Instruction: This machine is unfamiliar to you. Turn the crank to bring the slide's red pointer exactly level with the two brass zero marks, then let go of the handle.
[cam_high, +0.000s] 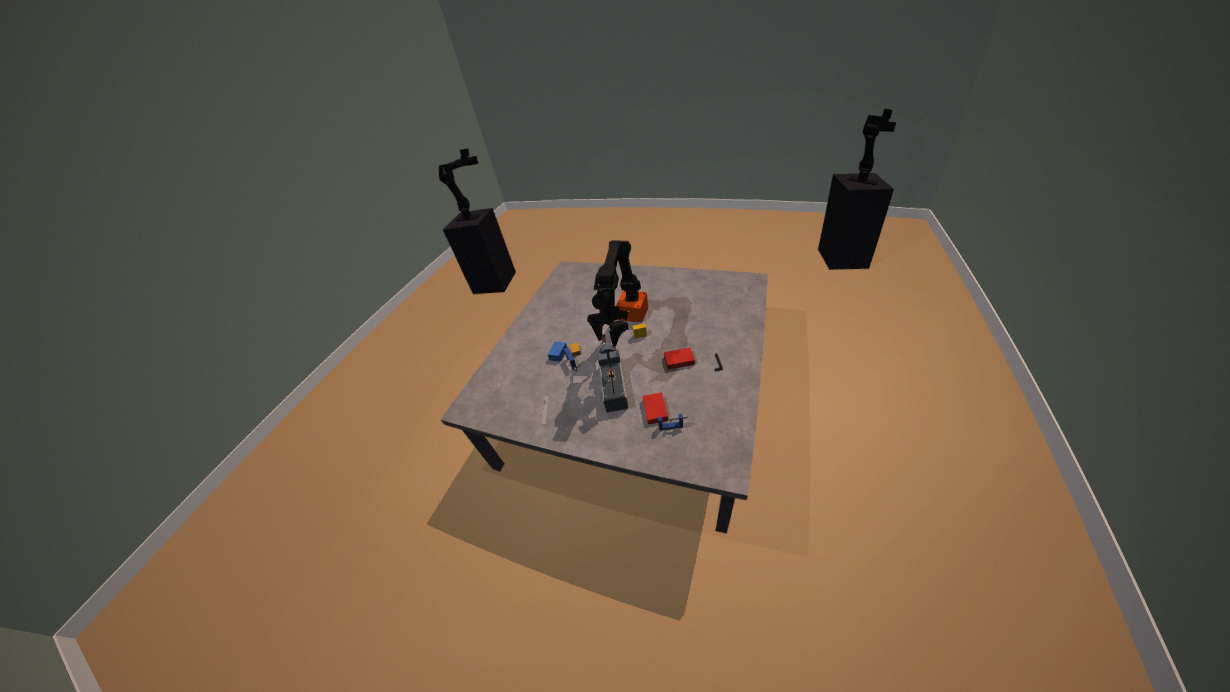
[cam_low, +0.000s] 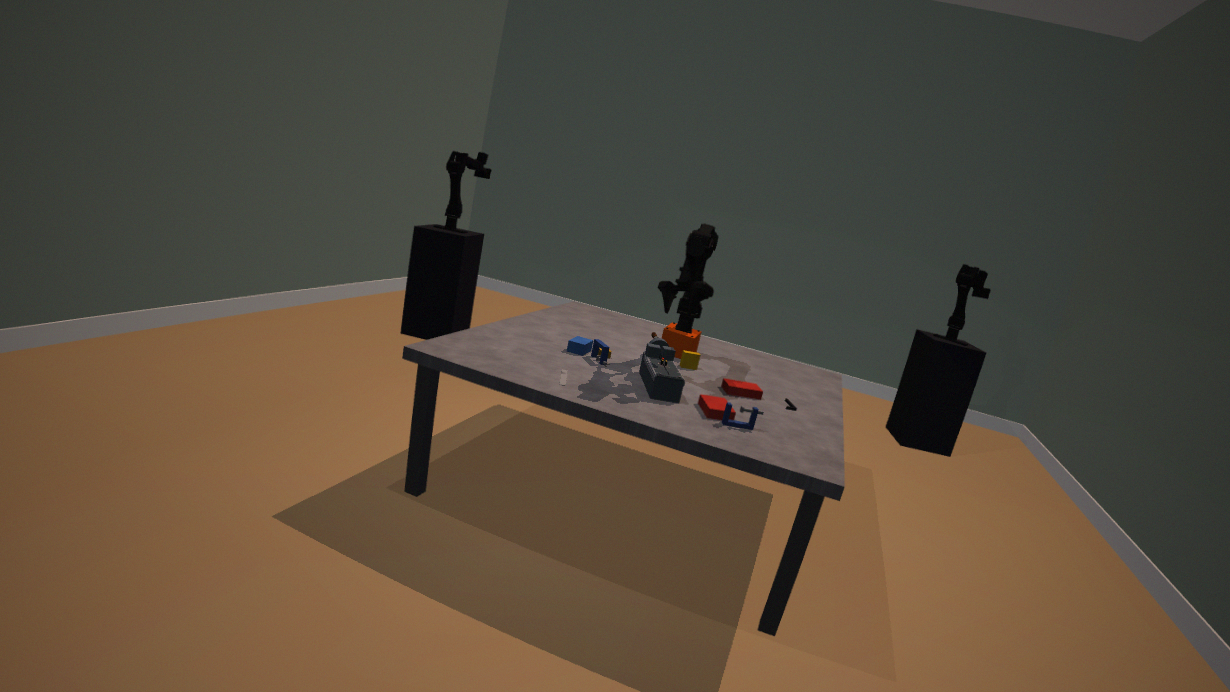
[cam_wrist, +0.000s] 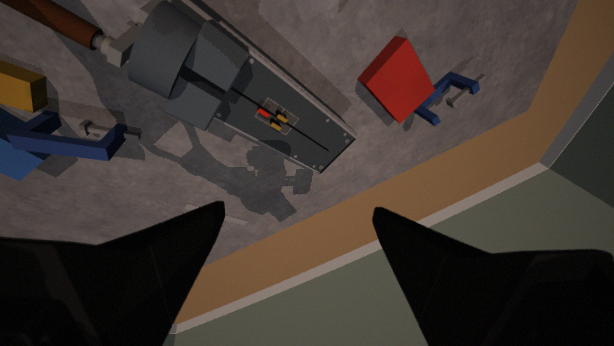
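My gripper tip is now 16 cm past the brown crank handle, 12 cm above it and 6 cm to the left of it. Round my gripper tip: pale strip 29 cm to the right, 24 cm below, 14 cm ahead; yellow cube 30 cm behind, 21 cm below, 8 cm to the left; red pointer 16 cm below, 1 cm to the right.
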